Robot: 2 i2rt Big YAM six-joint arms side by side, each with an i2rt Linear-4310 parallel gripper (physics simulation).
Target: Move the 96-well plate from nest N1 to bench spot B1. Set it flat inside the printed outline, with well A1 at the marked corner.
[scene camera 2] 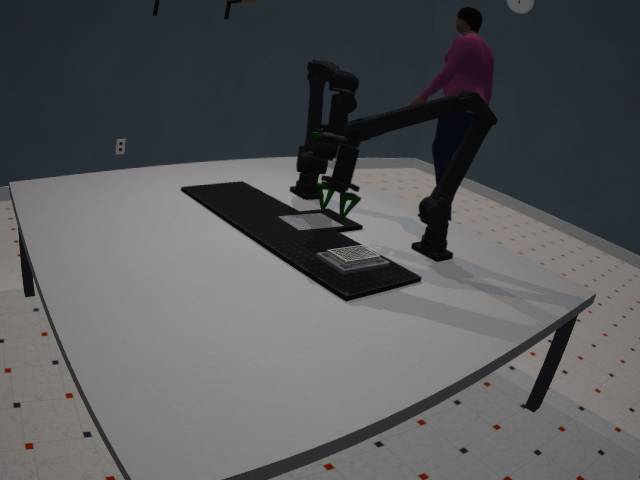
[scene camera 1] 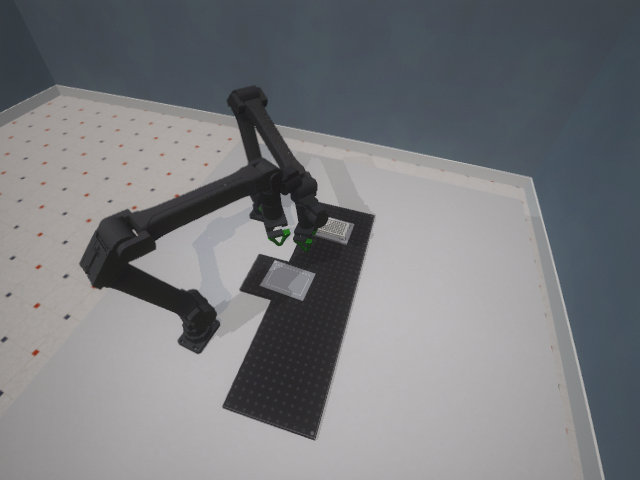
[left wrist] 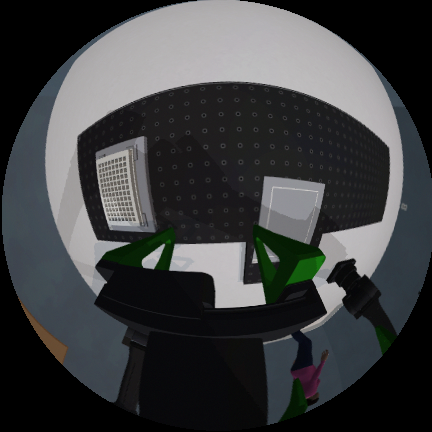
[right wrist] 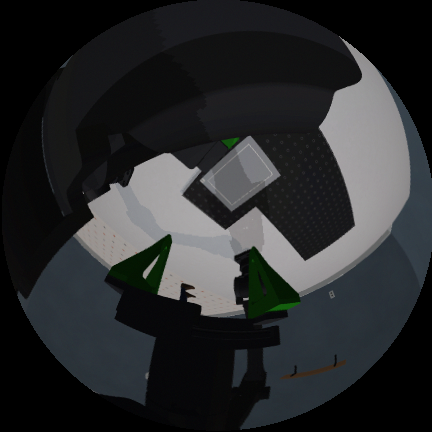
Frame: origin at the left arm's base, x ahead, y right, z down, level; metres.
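Seen in the pictures: left gripper, fingertip midpoint: (scene camera 2: pixel 332 213) (scene camera 1: pixel 309 243) (left wrist: pixel 212 230); right gripper, fingertip midpoint: (scene camera 1: pixel 276 234) (right wrist: pixel 210 244); left arm's base at its link origin: (scene camera 2: pixel 431 253); right arm's base at its link origin: (scene camera 2: pixel 306 194) (scene camera 1: pixel 199 333) (left wrist: pixel 340 269).
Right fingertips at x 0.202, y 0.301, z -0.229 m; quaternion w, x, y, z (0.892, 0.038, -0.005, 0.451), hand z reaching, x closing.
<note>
Pixels of each thing's top centre, then the offset from my right fingertips to it. Level surfaces: height alone.
- white 96-well plate at its top centre: (left wrist: pixel 114 191) (scene camera 2: pixel 354 252) (scene camera 1: pixel 332 226) dx +0.123, dy -0.288, dz +0.190 m
- grey nest N1 at its top centre: (left wrist: pixel 117 189) (scene camera 2: pixel 354 255) (scene camera 1: pixel 332 227) dx +0.123, dy -0.289, dz +0.198 m
- pale card at its top centre: (left wrist: pixel 289 225) (right wrist: pixel 239 176) (scene camera 2: pixel 310 221) (scene camera 1: pixel 288 279) dx +0.042, dy +0.014, dz +0.214 m
- black perforated board at its surface level: dz +0.216 m
- white table at its surface level: dz +0.229 m
The white 96-well plate (scene camera 1: pixel 334 227) (scene camera 2: pixel 354 253) (left wrist: pixel 119 190) sits flat in the grey nest N1 (scene camera 1: pixel 340 240) (left wrist: pixel 148 200). Bench spot B1 is a pale card (scene camera 1: pixel 287 279) (scene camera 2: pixel 311 221) (left wrist: pixel 296 207) (right wrist: pixel 240 175) with a thin white outline and no plate on it. My left gripper (scene camera 1: pixel 308 242) (scene camera 2: pixel 332 212) (left wrist: pixel 212 230) is open and empty, above the board between plate and card. My right gripper (scene camera 1: pixel 279 240) (right wrist: pixel 210 244) is open and empty, close beside the left one; its fingers are mostly hidden in scene camera 2. Well A1 and the marked corner cannot be made out.
The black perforated board (scene camera 1: pixel 294 356) (scene camera 2: pixel 232 206) (left wrist: pixel 225 115) (right wrist: pixel 320 190) lies on the white table (scene camera 1: pixel 439 310) (scene camera 2: pixel 180 310). The two arms are close together near their wrists, and the left arm fills the upper part of the right wrist view. A person (scene camera 2: pixel 467 67) stands behind the table.
</note>
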